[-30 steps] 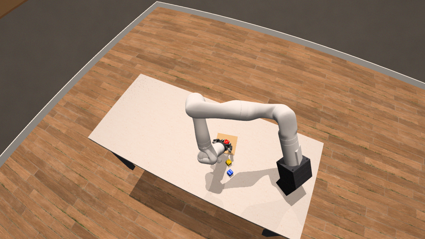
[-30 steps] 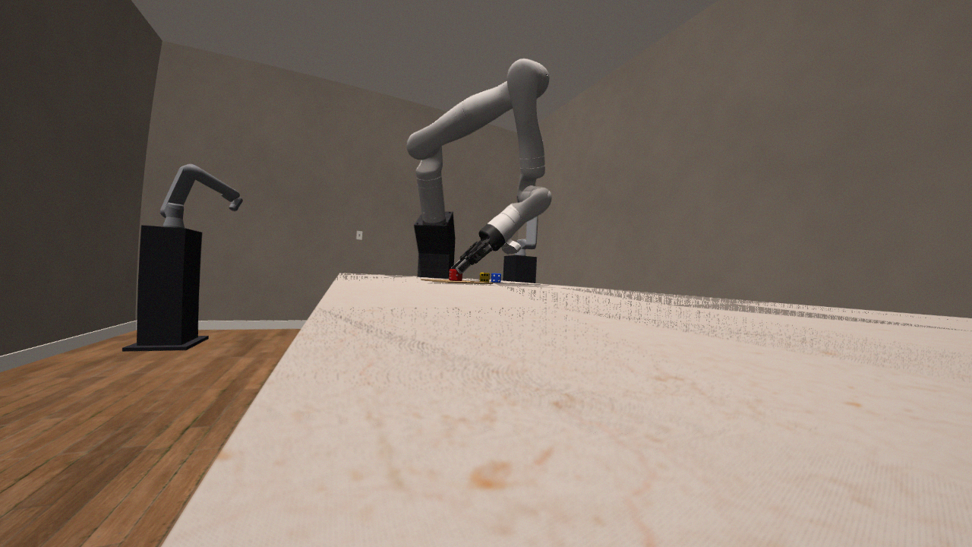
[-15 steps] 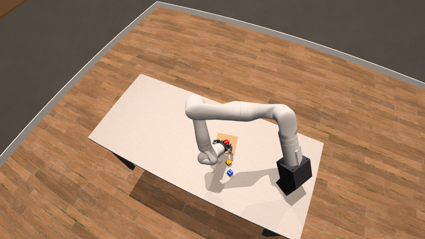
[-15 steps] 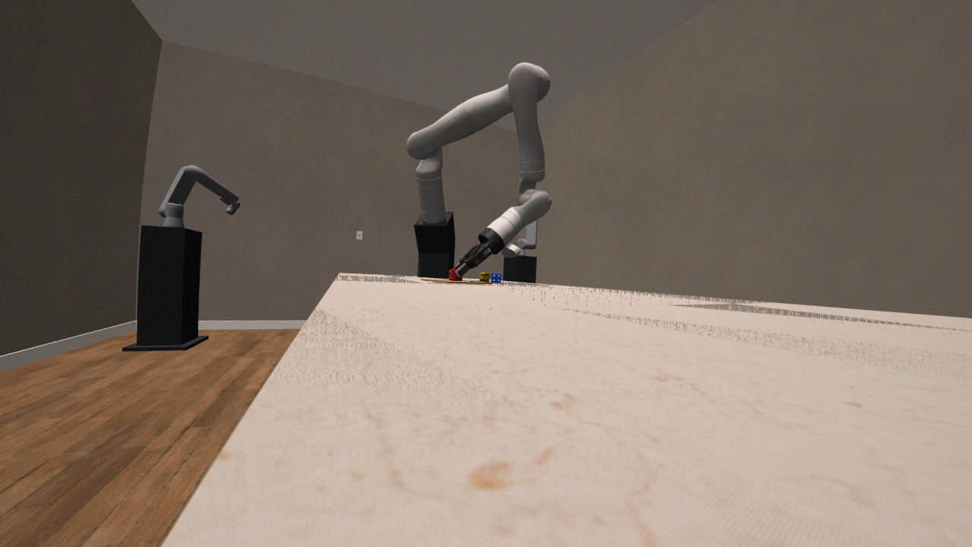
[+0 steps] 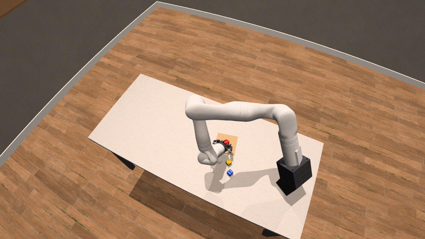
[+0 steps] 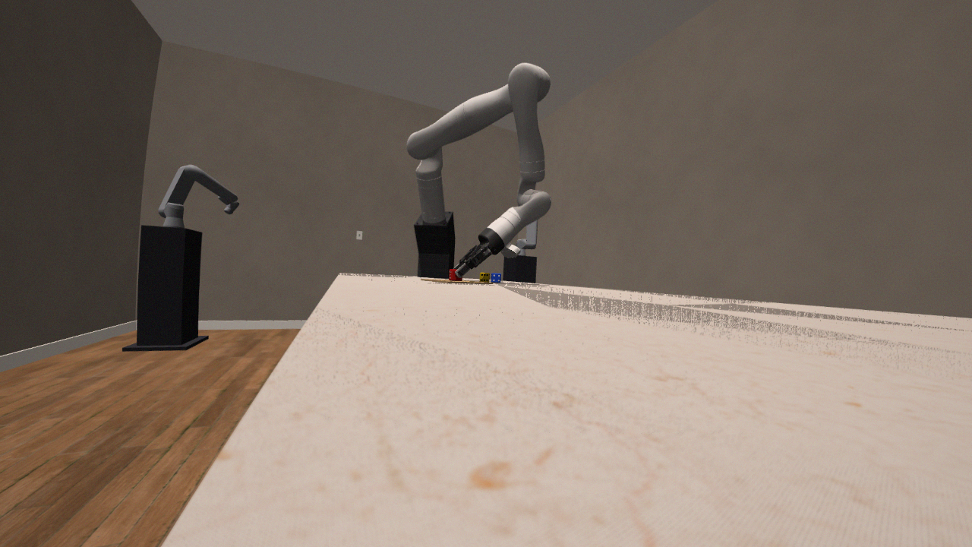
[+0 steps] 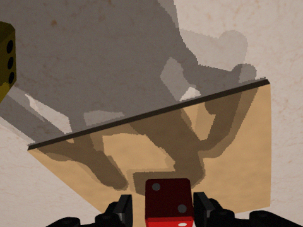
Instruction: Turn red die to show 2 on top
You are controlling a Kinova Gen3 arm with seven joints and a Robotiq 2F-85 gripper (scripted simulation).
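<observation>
The red die lies 10 mm to the right of my hand and 10 mm below it. From my hand the other things lie so: blue die (100 mm behind, 170 mm to the left, 10 mm below); yellow die (70 mm behind, 110 mm to the left, 10 mm below); tan mat (10 mm ahead, 10 mm to the right, 30 mm below).
</observation>
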